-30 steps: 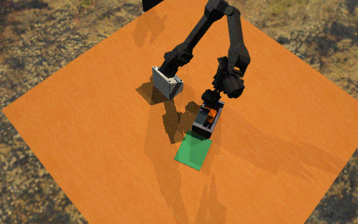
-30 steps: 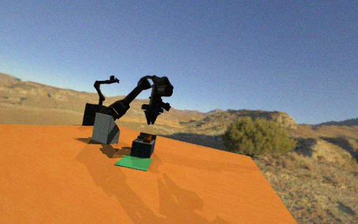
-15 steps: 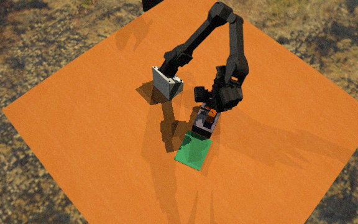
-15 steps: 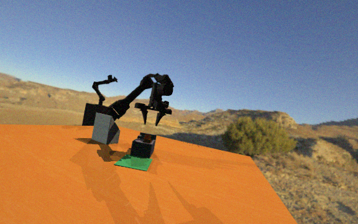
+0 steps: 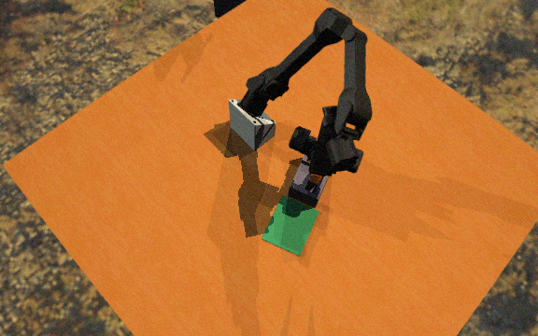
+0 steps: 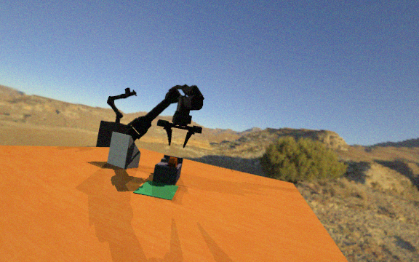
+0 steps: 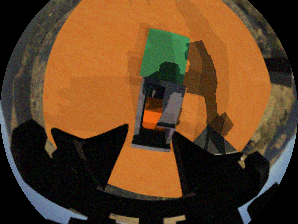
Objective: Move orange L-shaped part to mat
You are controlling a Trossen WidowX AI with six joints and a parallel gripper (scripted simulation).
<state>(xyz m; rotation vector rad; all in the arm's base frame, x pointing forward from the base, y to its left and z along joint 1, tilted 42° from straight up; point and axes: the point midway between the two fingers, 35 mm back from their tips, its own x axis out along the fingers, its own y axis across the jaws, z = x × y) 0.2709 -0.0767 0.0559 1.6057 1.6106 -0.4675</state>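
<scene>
My gripper tip is now 20 mm past the orange L-shaped part, 30 mm to the right of it and 100 mm above it. Also, from my gripper tip: green mat: 20 mm ahead, 150 mm to the right, 160 mm below.
</scene>
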